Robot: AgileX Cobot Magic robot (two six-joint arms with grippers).
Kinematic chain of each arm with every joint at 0, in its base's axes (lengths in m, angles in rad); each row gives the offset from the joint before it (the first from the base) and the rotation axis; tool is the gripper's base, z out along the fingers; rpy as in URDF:
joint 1: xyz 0 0 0.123 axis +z
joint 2: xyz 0 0 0 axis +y
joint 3: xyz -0.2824 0 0.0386 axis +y
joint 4: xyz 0.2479 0 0.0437 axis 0.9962 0 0.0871
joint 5: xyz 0 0 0 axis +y
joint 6: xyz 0.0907 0 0.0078 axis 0.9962 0 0.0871
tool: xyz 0 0 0 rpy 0 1.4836 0
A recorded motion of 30 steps. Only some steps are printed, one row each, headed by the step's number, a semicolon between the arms.
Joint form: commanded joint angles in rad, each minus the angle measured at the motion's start. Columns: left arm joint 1, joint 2, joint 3, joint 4, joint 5, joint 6; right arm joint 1, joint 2, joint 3, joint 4, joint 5, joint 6.
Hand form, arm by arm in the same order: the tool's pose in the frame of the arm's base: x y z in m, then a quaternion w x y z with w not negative. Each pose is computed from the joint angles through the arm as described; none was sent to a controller.
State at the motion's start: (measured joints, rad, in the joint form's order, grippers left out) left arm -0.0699 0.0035 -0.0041 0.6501 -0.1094 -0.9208; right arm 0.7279 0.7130 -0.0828 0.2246 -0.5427 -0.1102
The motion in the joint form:
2: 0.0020 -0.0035 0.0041 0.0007 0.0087 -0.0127; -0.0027 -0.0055 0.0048 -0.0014 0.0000 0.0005
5: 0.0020 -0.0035 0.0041 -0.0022 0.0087 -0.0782; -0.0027 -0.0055 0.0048 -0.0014 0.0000 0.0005
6: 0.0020 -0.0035 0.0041 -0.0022 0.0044 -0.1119; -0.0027 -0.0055 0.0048 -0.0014 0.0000 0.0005
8: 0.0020 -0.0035 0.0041 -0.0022 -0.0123 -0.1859; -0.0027 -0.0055 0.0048 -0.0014 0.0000 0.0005
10: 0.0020 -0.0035 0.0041 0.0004 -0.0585 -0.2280; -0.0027 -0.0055 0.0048 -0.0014 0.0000 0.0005
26: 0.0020 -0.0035 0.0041 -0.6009 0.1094 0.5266; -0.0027 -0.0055 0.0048 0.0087 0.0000 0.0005
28: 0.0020 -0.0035 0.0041 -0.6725 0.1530 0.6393; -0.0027 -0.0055 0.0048 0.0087 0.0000 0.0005
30: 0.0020 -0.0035 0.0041 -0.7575 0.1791 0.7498; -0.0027 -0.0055 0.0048 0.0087 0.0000 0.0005
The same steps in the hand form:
2: 0.0546 -0.0092 0.2203 0.74808 -0.04681 0.64393 -0.15342; 0.1019 0.0765 0.2242 0.66171 -0.18603 0.68606 0.23843
5: 0.0546 -0.0092 0.2204 0.74247 -0.06888 0.64188 -0.17885; 0.1019 0.0765 0.2242 0.66171 -0.18603 0.68606 0.23843
6: 0.0545 -0.0094 0.2207 0.74020 -0.07853 0.63946 -0.19242; 0.1019 0.0765 0.2242 0.66171 -0.18603 0.68606 0.23843
8: 0.0542 -0.0103 0.2218 0.73569 -0.09748 0.63171 -0.22403; 0.1019 0.0765 0.2242 0.66171 -0.18603 0.68606 0.23843
10: 0.0531 -0.0128 0.2251 0.73912 -0.09668 0.61764 -0.25075; 0.1019 0.0765 0.2242 0.66171 -0.18603 0.68606 0.23843
26: 0.0561 -0.0038 0.2131 0.72160 -0.09331 0.66914 -0.15113; 0.1022 0.0761 0.2241 0.66096 -0.18141 0.68767 0.23946
28: 0.0563 -0.0039 0.2091 0.70985 -0.08105 0.68676 -0.13384; 0.1022 0.0761 0.2241 0.66096 -0.18141 0.68767 0.23946
30: 0.0563 -0.0045 0.2068 0.70230 -0.07088 0.69716 -0.12540; 0.1022 0.0761 0.2241 0.66096 -0.18141 0.68767 0.23946

